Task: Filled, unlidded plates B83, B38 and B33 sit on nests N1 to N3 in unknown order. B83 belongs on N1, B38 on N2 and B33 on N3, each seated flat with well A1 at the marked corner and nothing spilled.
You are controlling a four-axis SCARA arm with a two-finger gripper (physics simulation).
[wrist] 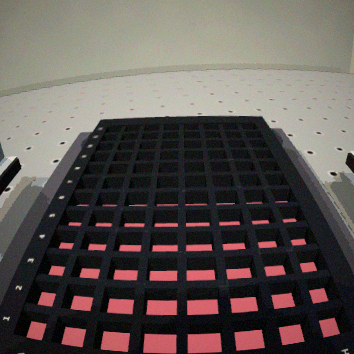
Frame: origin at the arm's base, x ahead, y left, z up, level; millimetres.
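Seen in the pictures: gripper, fingertip midpoint: (181, 138).
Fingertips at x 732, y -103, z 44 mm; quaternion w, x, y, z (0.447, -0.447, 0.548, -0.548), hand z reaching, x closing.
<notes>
Offsets run from my fingertips to a thing's middle. "spot": to the spot under its first point. Level surfaces: height alone.
A black multiwell plate {24 mm back, 5 mm left, 12 mm down} (182, 215) fills the middle and bottom of the wrist view, with no lid. Pink fill shows in the wells of the nearer rows; the far wells look dark, and their fill is hidden by the well walls. Numbers run up its left edge, 1 nearest, and part of an H shows at the bottom right. Its front label is out of view, so which plate it is cannot be told. It sits on a dark grey nest {spot: 18 mm back, 46 mm left, 5 mm down} (55, 192), whose sign and corner mark do not show. My gripper (181, 138) is open, one fingertip at each side of the view, wide of the plate.
A pale table top {31 mm down} (175, 95) with rows of small holes stretches behind and beside the nest. A plain wall (175, 35) stands at the back. Brownish and bluish shadow patches lie on the table at both sides.
</notes>
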